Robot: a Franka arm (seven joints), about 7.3 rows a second.
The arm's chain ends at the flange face. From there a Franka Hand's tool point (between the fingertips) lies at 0.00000 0.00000 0.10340 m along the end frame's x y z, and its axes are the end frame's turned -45 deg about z.
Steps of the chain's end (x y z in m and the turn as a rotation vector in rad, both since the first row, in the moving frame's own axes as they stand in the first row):
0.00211 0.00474 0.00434 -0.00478 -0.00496 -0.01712
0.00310 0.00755 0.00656 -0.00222 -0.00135 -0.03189
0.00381 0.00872 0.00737 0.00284 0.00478 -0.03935
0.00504 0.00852 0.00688 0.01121 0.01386 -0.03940
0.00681 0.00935 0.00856 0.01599 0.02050 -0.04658
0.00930 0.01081 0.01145 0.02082 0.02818 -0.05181
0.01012 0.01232 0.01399 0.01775 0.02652 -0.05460
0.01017 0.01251 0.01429 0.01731 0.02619 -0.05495
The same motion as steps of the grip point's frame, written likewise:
-0.00257 0.00484 0.00434 0.00013 -0.00689 -0.01712
-0.00341 0.00760 0.00656 -0.00062 -0.00252 -0.03189
-0.00291 0.00899 0.00737 -0.00137 0.00539 -0.03935
-0.00062 0.00975 0.00686 -0.00187 0.01773 -0.03940
0.00088 0.01169 0.00853 -0.00319 0.02580 -0.04658
0.00253 0.01466 0.01139 -0.00520 0.03465 -0.05181
0.00170 0.01642 0.01394 -0.00620 0.03130 -0.05460
0.00154 0.01660 0.01424 -0.00628 0.03076 -0.05495

